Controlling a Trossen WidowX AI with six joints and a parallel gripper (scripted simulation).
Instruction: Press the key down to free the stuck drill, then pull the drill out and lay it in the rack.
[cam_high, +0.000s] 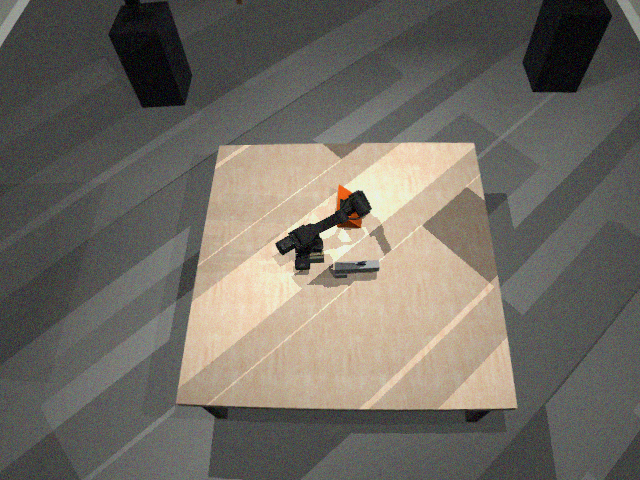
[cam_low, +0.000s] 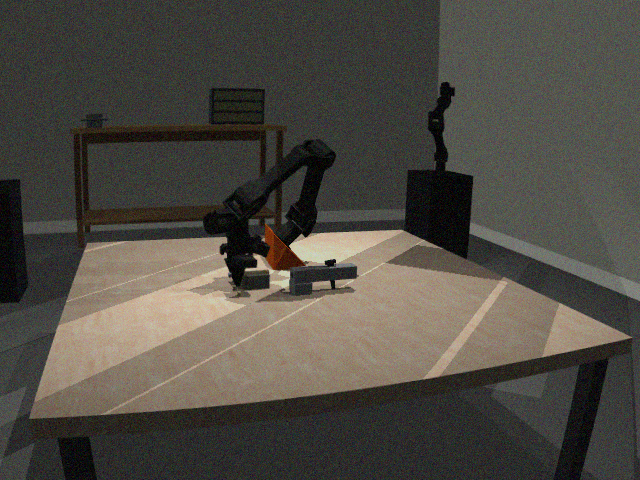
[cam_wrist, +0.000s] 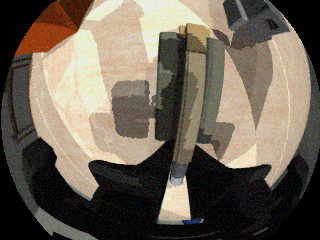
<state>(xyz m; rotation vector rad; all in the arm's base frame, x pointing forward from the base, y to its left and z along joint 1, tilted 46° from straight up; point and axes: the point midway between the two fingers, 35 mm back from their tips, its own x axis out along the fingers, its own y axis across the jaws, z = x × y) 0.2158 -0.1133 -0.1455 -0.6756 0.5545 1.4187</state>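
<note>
Now: gripper tip 50 mm to the right of the dark box and 10 mm below it. From my gripper tip the other things lie so: grey block: 60 mm ahead, 220 mm to the left, 30 mm above; black key: 60 mm ahead, 250 mm to the left, 40 mm above.
</note>
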